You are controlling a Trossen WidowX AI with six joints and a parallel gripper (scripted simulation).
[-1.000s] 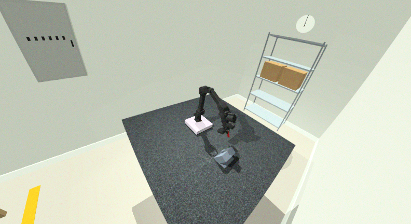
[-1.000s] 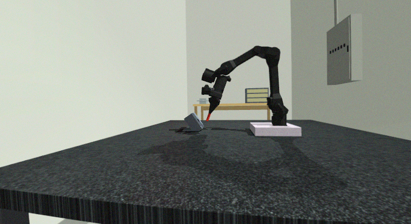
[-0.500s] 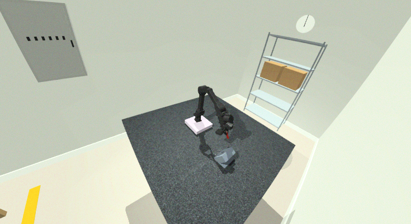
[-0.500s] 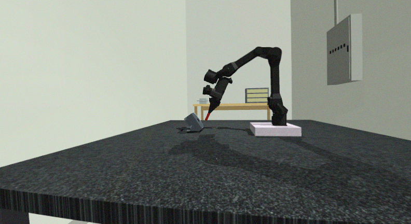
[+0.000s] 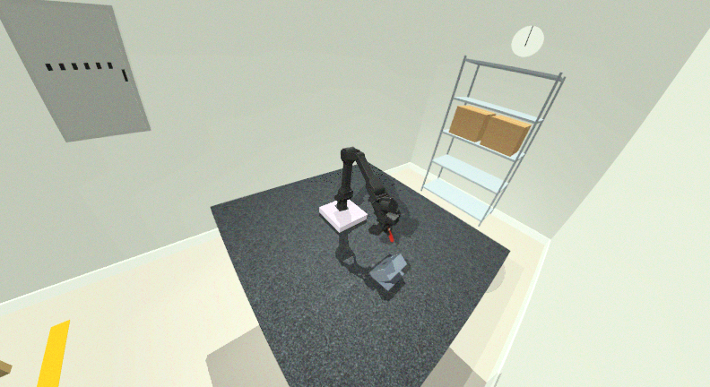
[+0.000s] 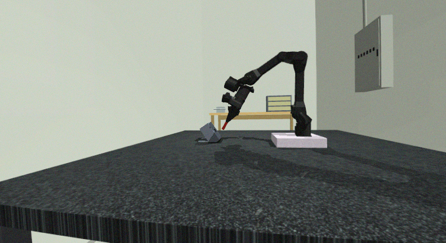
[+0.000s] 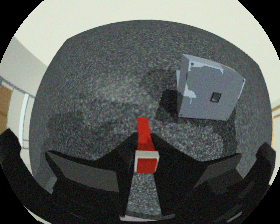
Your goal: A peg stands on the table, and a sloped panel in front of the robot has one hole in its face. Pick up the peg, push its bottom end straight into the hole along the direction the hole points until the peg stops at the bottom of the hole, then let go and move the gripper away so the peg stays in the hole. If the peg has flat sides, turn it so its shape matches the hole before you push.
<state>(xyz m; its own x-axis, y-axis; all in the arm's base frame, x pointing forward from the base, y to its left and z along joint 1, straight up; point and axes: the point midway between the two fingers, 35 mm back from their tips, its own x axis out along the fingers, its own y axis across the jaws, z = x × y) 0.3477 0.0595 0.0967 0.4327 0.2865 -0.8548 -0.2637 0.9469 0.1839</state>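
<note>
My gripper tip is now 120 mm short of the sloped grey panel, 90 mm to the left of it and 70 mm above it. Round my gripper tip: red peg (10 mm behind, 10 mm above).
</note>
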